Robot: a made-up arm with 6 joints.
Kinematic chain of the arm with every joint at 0, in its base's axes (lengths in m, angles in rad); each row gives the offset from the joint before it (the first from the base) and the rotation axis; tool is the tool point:
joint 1: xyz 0 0 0.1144 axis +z
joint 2: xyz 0 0 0 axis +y
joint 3: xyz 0 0 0.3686 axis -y
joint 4: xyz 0 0 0 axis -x
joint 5: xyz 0.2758 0 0 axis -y
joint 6: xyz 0 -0.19 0 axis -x
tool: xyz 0 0 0
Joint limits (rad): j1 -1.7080..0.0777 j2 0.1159..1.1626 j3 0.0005..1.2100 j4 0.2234..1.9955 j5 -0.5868..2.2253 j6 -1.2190..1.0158
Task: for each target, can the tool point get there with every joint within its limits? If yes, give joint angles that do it. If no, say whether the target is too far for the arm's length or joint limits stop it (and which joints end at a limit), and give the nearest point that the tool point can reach.
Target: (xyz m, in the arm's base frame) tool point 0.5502 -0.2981 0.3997
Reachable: yes | joints -0.3406 0.9938 0.7254 1.0337 1.5131 -0.4112
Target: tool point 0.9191 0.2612 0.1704
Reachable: no: too far | nearest point 0.6522 0.1293 0.2121 | short by 0.301 m
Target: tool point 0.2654 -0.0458 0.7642
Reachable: yes | joints -0.2145 0.3821 0.9465 1.6327 0.2646 -0.3774
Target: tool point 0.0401 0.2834 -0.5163
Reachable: no: joint limits stop it (at a limit: joint 1, joint 2, joint 3, joint 4) | nearest point 0.4995 -0.1470 0.0244 | short by 0.830 m
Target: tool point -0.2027 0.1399 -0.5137
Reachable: no: joint limits stop it (at a limit: joint 1, joint 2, joint 3, joint 4) | nearest point -0.2501 -0.4566 0.0244 | short by 0.805 m
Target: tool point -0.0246 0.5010 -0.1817
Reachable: no: joint limits stop it (at a limit: joint 1, joint 2, joint 3, joint 4) | nearest point 0.5989 0.1252 0.0764 | short by 0.772 m
